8 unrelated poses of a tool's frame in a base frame.
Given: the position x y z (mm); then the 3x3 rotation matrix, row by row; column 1 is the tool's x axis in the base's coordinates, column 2 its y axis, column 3 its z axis. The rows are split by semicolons.
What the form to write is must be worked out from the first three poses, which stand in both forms.
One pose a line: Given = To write
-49, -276, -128; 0.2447, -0.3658, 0.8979; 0.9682, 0.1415, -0.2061; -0.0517, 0.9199, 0.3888 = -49, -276, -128, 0.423, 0.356, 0.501, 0.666
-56, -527, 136; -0.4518, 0.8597, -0.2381; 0.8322, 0.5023, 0.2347; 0.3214, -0.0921, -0.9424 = -56, -527, 136, -0.497, -0.851, -0.042, 0.164
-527, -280, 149; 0.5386, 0.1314, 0.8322; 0.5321, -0.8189, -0.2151; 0.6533, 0.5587, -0.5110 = -527, -280, 149, 0.847, 0.196, 0.439, 0.228
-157, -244, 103; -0.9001, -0.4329, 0.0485; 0.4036, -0.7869, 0.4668; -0.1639, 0.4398, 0.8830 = -157, -244, 103, -0.031, 0.240, 0.945, 0.221
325, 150, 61; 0.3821, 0.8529, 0.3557; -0.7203, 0.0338, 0.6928; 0.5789, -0.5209, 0.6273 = 325, 150, 61, -0.425, -0.078, -0.550, 0.715
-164, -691, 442; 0.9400, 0.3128, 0.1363; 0.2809, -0.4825, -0.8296; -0.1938, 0.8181, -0.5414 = -164, -691, 442, 0.861, 0.172, -0.017, 0.479
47, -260, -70; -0.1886, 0.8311, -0.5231; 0.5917, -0.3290, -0.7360; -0.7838, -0.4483, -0.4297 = 47, -260, -70, 0.627, 0.568, -0.522, 0.115
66, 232, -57; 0.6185, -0.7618, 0.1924; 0.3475, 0.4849, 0.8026; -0.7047, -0.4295, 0.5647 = 66, 232, -57, -0.377, 0.275, 0.340, 0.817
